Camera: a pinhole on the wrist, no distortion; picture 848 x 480 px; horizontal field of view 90.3 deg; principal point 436.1 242.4 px. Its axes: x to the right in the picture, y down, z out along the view. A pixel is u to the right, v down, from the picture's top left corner.
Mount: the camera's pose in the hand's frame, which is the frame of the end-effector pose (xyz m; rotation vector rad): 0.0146 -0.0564 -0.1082 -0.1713 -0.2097 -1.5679
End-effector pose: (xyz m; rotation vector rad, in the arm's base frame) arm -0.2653 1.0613 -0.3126 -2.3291 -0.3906 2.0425
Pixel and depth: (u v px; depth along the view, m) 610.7 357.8 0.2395
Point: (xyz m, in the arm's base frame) -0.4200 1.1459 -0.3889
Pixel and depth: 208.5 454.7 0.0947
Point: -0.2289 1.0621 -0.3703
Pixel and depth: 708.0 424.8 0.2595
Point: -0.4616 1.2090 -0.4277
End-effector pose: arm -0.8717 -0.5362 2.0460 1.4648 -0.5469 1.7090
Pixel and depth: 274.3 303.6 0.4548
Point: -0.8696 -0.8670 2.2214
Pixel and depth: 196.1 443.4 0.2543
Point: -0.9223 -0.6636 2.2214
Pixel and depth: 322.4 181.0 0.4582
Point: -0.8229 -0.8868 2.0886
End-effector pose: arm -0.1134 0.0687 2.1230 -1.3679 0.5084 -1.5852
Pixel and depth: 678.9 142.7 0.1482
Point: -0.1038 0.1521 2.2087
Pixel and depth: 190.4 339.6 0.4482
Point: 0.2565 -0.0961 2.0145
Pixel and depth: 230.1 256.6 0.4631
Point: 0.2576 -0.0020 1.9979
